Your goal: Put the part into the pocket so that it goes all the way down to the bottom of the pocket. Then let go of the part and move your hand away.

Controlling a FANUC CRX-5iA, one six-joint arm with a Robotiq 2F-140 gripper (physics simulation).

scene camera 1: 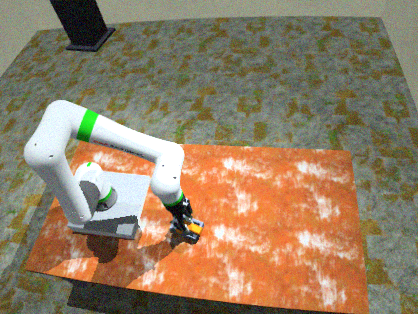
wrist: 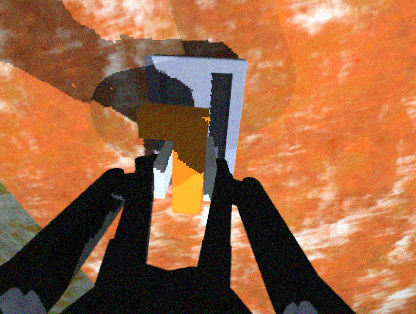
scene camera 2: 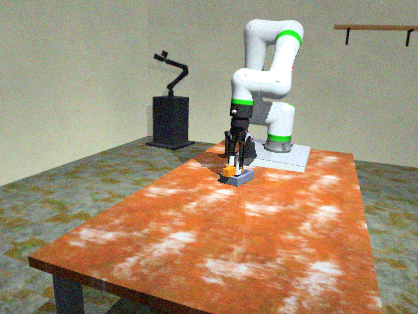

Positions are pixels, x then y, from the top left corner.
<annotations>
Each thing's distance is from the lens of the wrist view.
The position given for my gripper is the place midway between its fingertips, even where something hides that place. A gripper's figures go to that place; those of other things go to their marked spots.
my gripper [wrist: 190, 148]: 21 cm
orange part [wrist: 187, 127]: 17 cm
pocket block [wrist: 217, 83]: 22 cm
The marked spots on the pocket block and the orange part are 7 cm apart.
</annotations>
